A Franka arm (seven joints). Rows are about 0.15 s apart.
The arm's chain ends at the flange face. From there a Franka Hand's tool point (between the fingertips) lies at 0.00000 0.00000 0.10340 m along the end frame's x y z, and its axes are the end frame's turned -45 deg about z.
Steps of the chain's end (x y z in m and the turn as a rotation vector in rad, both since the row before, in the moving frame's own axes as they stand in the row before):
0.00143, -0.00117, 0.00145, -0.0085, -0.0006, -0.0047
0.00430, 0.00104, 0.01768, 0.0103, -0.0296, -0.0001
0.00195, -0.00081, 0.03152, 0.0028, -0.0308, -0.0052
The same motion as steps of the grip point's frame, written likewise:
0.00117, 0.00076, 0.00145, -0.0056, -0.0064, -0.0047
0.00089, 0.00086, 0.01763, 0.0282, -0.0136, -0.0001
-0.00010, -0.00164, 0.03147, 0.0238, -0.0198, -0.0052

